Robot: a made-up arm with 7 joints. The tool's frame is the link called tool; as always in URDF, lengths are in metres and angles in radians. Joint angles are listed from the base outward.
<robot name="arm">
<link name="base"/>
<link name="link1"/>
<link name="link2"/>
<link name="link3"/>
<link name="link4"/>
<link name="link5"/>
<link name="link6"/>
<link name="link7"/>
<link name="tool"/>
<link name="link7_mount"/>
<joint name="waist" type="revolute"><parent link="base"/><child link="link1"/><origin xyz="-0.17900 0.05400 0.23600"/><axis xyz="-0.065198 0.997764 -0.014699"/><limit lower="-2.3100" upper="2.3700"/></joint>
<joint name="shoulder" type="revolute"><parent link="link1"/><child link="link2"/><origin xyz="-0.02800 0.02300 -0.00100"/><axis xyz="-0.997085 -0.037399 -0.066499"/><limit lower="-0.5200" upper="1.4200"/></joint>
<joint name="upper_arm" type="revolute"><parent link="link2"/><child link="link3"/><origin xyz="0.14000 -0.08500 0.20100"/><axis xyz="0 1 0"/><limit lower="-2.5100" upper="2.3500"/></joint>
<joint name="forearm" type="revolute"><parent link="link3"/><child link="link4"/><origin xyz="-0.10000 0.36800 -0.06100"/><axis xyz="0 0 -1"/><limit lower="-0.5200" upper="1.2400"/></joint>
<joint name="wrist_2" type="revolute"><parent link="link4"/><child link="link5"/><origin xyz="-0.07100 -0.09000 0.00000"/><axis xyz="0 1 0"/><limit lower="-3.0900" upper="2.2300"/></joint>
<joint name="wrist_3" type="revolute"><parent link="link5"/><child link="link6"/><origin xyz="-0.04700 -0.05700 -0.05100"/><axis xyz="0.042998 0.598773 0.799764"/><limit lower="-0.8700" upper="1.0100"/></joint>
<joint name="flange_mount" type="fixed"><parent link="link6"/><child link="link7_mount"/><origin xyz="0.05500 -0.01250 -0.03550"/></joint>
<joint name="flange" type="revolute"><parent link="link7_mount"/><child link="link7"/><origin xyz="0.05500 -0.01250 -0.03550"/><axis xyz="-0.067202 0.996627 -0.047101"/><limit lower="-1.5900" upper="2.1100"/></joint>
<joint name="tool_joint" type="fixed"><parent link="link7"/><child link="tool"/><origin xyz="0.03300 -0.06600 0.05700" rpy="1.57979 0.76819 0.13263"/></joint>
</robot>
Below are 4 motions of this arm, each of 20 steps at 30 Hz.
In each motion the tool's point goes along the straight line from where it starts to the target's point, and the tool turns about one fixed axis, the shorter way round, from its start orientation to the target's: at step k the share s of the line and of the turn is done. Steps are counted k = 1, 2, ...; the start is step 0. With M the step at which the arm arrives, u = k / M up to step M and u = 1 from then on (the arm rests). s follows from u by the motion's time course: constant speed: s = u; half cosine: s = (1 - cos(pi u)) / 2; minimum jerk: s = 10 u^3 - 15 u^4 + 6 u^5.
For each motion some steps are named. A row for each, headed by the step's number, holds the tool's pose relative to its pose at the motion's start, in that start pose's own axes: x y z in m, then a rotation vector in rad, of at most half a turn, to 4 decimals.
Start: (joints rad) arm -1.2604 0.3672 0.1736 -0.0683 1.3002 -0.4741 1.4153
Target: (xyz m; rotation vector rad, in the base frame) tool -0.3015 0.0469 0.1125 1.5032 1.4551 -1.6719
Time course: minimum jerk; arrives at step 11
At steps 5, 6, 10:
5: 0.0096 0.0055 0.0132 -0.1160 0.0695 0.0316
6: 0.0135 0.0077 0.0186 -0.1634 0.0979 0.0445
10: 0.0229 0.0131 0.0316 -0.2776 0.1663 0.0757

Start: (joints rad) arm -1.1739 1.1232 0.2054 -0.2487 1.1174 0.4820 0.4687
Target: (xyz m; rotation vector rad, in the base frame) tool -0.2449 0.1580 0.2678 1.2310 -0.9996 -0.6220
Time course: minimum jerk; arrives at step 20
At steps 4, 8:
4: -0.0078 -0.0064 0.0038 0.0414 -0.0199 0.1066
8: -0.0426 -0.0353 0.0209 0.2271 -0.1091 0.5840

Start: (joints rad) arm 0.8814 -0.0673 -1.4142 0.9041 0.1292 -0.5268 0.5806
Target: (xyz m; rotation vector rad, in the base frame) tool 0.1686 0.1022 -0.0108 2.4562 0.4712 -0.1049
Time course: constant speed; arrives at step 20
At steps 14, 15, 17, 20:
14: 0.1711 0.0437 -0.1817 -0.1905 0.6799 -0.1830
15: 0.1834 0.0469 -0.1946 -0.2041 0.7284 -0.1961
17: 0.2078 0.0531 -0.2206 -0.2313 0.8255 -0.2223
20: 0.2445 0.0625 -0.2595 -0.2722 0.9712 -0.2615

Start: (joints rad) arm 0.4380 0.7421 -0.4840 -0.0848 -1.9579 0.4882 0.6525
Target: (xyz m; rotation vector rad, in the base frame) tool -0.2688 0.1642 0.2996 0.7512 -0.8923 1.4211
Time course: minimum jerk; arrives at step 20
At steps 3, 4, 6, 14, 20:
3: -0.0058 -0.0022 0.0002 0.0038 -0.0202 0.0291
4: -0.0125 -0.0049 0.0005 0.0083 -0.0441 0.0632
6: -0.0353 -0.0138 0.0013 0.0233 -0.1241 0.1780
14: -0.1811 -0.0707 0.0068 0.1196 -0.6367 0.9137
20: -0.2164 -0.0845 0.0082 0.1429 -0.7607 1.0918

